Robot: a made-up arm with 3 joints. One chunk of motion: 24 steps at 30 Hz.
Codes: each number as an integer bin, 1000 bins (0 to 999) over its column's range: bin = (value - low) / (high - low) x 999, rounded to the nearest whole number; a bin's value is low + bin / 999 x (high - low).
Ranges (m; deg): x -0.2..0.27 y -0.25..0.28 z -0.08..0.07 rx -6..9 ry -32..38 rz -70..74
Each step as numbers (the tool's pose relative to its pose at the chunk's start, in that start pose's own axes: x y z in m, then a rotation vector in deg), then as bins.
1 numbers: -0.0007 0.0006 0.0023 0.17 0.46 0.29
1 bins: 424 472 548 411 463 488
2 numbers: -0.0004 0.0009 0.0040 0.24 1.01 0.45
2 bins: 424 473 559 416 471 489
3 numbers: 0.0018 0.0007 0.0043 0.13 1.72 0.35
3 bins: 429 473 561 408 481 488
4 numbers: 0.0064 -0.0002 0.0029 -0.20 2.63 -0.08
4 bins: 439 471 552 386 494 485
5 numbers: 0.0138 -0.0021 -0.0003 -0.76 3.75 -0.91
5 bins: 454 467 531 349 510 479
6 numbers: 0.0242 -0.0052 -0.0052 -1.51 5.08 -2.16
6 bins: 477 461 498 299 529 471
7 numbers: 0.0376 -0.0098 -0.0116 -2.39 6.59 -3.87
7 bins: 505 453 456 240 551 459
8 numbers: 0.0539 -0.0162 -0.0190 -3.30 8.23 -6.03
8 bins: 540 441 406 180 574 444
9 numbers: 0.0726 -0.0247 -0.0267 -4.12 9.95 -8.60
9 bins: 579 425 355 125 599 426
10 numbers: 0.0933 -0.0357 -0.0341 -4.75 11.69 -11.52
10 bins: 623 404 306 83 624 406
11 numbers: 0.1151 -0.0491 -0.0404 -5.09 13.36 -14.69
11 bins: 670 379 264 61 647 384
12 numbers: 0.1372 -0.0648 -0.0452 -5.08 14.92 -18.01
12 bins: 717 349 232 61 670 361
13 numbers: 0.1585 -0.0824 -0.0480 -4.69 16.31 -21.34
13 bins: 762 316 213 87 689 338
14 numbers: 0.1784 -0.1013 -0.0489 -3.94 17.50 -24.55
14 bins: 804 280 207 137 706 315
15 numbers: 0.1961 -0.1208 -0.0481 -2.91 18.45 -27.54
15 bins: 842 244 212 206 720 295
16 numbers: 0.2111 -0.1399 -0.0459 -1.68 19.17 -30.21
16 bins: 874 208 227 288 730 276
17 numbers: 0.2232 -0.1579 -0.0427 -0.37 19.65 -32.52
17 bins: 900 174 248 375 737 260
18 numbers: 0.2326 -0.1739 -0.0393 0.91 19.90 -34.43
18 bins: 920 143 271 460 741 247
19 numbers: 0.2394 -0.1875 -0.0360 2.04 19.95 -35.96
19 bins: 934 118 293 535 741 236
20 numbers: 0.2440 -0.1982 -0.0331 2.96 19.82 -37.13
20 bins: 944 98 312 597 740 228
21 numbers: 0.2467 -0.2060 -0.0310 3.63 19.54 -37.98
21 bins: 949 83 326 641 736 222
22 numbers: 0.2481 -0.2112 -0.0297 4.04 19.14 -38.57
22 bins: 952 73 335 669 730 218
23 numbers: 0.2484 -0.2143 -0.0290 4.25 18.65 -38.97
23 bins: 953 67 340 683 723 215
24 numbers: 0.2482 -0.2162 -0.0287 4.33 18.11 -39.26
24 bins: 953 64 342 688 715 213
